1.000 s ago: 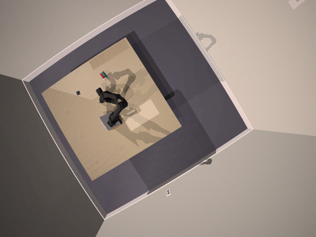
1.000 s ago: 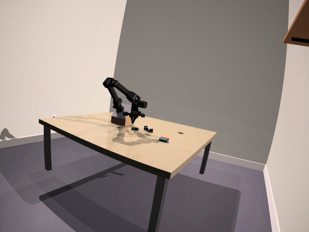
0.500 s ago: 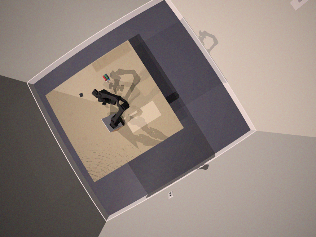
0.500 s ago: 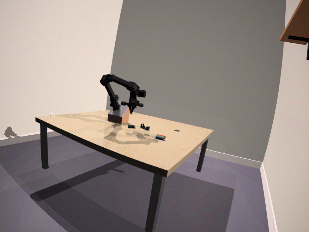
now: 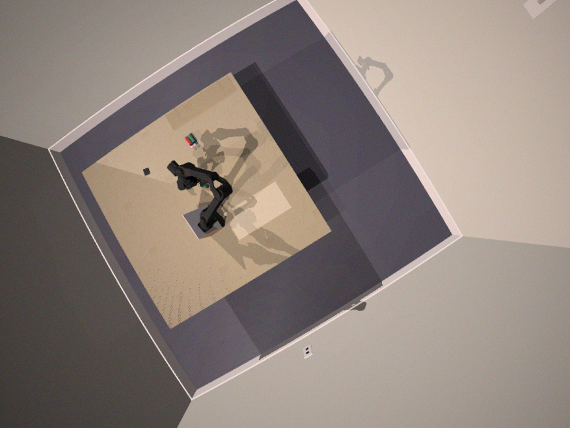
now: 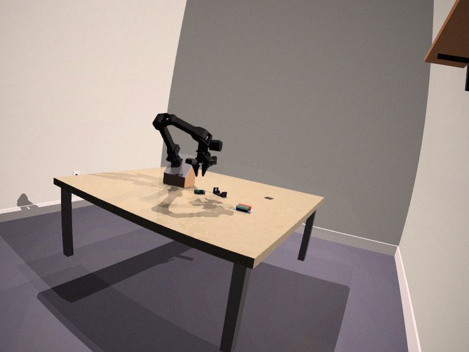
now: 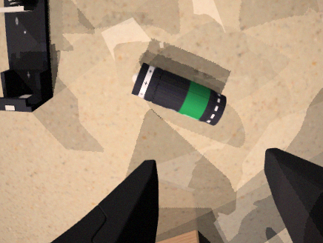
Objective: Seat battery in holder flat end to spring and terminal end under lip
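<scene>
My gripper tip is now 1 cm short of the battery, 1 cm to the right of it and 9 cm above it.
</scene>
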